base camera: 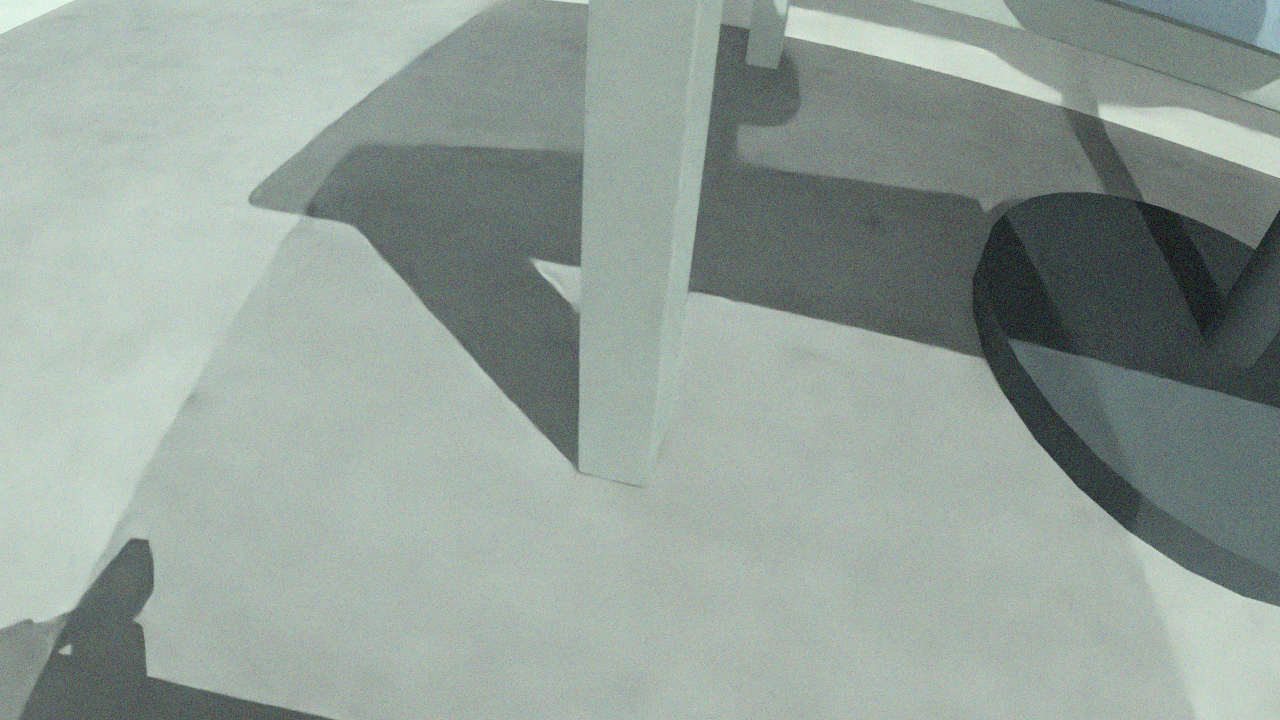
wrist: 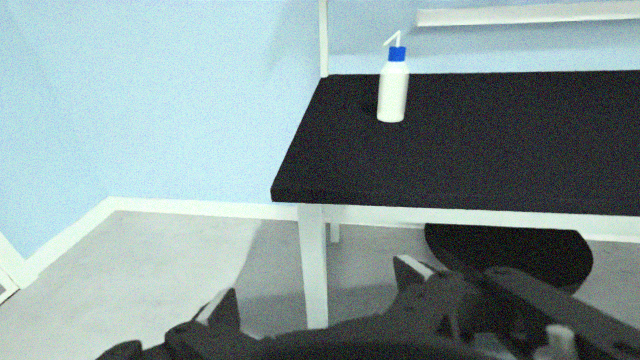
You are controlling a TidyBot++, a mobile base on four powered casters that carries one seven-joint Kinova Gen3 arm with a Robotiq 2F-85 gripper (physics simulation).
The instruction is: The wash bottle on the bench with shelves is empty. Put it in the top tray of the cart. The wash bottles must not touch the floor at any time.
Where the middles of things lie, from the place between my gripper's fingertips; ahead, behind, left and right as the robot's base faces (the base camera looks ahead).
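Looking at my gripper, I see that it is 1 cm above the white wash bottle (wrist: 394, 77), 21 cm to the left of it and 50 cm short of it.
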